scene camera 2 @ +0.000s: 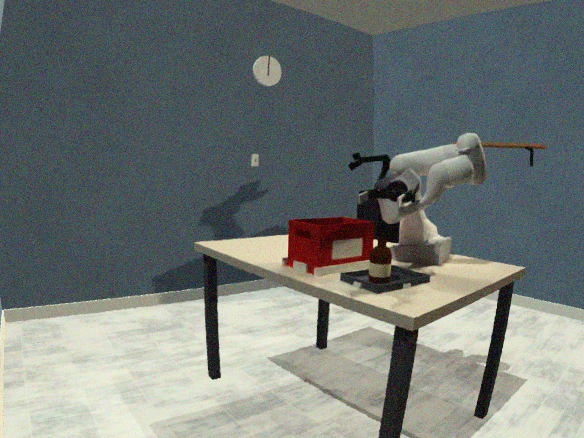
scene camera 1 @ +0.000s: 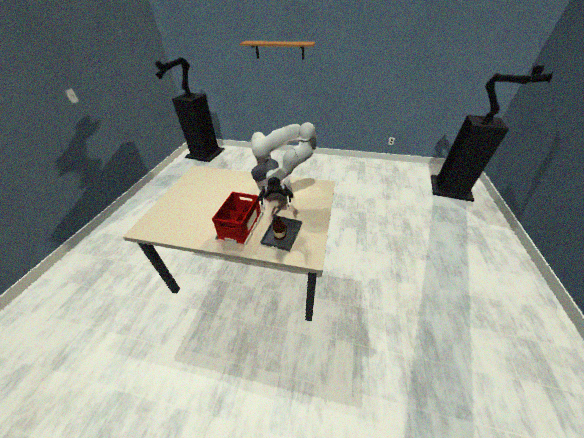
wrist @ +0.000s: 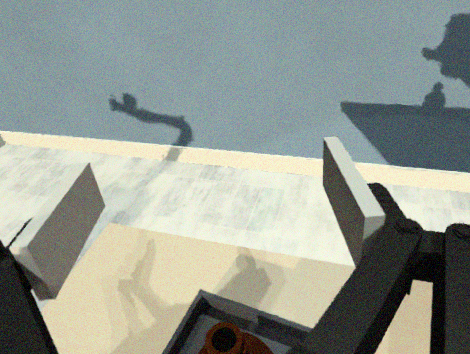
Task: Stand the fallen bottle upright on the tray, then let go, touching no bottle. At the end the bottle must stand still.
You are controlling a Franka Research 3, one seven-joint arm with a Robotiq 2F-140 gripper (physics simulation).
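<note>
The brown bottle (scene camera 1: pixel 279 231) (scene camera 2: pixel 380 262) with a cream label stands upright on the dark tray (scene camera 1: pixel 293 233) (scene camera 2: pixel 418 278). In the wrist view the bottle's mouth and shoulder (wrist: pixel 252 345) show at the bottom edge, with the tray's rim (wrist: pixel 186 322) around them; its lower body is out of that view. My gripper (scene camera 1: pixel 278 202) (scene camera 2: pixel 382 197) (wrist: pixel 207 173) is open, its two pads wide apart with nothing between them. It hangs above and behind the bottle, on the arm's base side, apart from it.
A red crate (scene camera 1: pixel 227 231) (scene camera 2: pixel 304 250) stands beside the tray on the wooden table (scene camera 1: pixel 175 210) (scene camera 2: pixel 240 252). Two black pedestals (scene camera 1: pixel 196 125) (scene camera 1: pixel 470 155) with black arms stand on the floor behind. A wooden shelf (scene camera 1: pixel 277 44) (scene camera 2: pixel 515 146) is on the wall.
</note>
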